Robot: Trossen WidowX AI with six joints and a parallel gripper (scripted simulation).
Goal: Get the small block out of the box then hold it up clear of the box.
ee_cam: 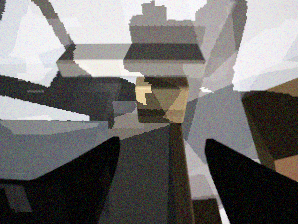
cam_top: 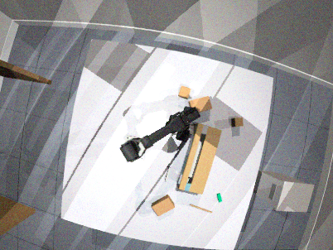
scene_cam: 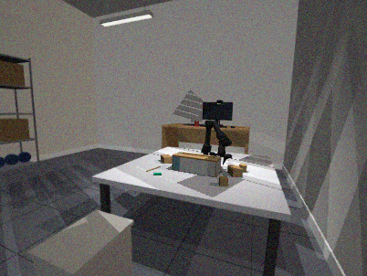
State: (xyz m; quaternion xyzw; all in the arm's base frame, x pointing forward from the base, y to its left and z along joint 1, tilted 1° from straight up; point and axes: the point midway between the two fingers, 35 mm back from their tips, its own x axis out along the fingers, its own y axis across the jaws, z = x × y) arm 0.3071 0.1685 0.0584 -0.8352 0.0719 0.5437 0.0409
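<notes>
My gripper tip is now 2 cm past the tan block and 3 cm above it. Also, from my gripper tip: thin stick: 15 cm ahead, 53 cm to the right, 4 cm below; green piece: 27 cm ahead, 45 cm to the right, 4 cm below.
</notes>
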